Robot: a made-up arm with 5 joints.
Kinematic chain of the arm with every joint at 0, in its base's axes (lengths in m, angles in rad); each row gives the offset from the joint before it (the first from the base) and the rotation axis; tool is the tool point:
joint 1: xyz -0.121 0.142 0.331 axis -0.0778 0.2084 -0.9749
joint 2: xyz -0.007 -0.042 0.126 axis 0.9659 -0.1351 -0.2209
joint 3: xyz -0.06 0.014 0 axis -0.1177 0.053 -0.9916
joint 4: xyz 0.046 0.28 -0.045 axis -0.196 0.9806 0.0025
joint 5: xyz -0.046 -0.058 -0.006 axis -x
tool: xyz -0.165 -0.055 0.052
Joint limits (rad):
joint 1: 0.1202..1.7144
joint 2: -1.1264..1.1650
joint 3: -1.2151..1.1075
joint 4: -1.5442..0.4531
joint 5: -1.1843..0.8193
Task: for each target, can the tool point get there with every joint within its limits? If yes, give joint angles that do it. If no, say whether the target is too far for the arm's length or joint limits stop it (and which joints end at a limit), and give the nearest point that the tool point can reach.
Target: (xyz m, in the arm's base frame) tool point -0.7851 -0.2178 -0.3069
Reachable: no: too far | nearest point -0.4023 -0.0050 0.1888 | short by 0.661 m
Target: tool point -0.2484 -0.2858 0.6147
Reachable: no: joint limits stop it (at a limit: joint 1, joint 2, joint 3) | nearest point -0.3817 -0.0511 0.5024 | short by 0.292 m
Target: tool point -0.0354 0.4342 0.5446
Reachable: yes | joints 1.4873 0.6901 -0.6116 0.0249 0.6355
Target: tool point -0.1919 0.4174 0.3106
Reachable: yes | joints 1.4317 -0.5184 -0.3301 -0.7909 0.1728
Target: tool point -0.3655 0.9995 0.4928
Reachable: no: too far | nearest point -0.3097 0.4981 0.4388 | short by 0.507 m
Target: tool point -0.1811 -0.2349 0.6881
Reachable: no: joint limits stop it (at a limit: joint 1, joint 2, joint 3, joint 4, joint 5) | nearest point -0.0737 -0.0120 0.6782 | short by 0.248 m
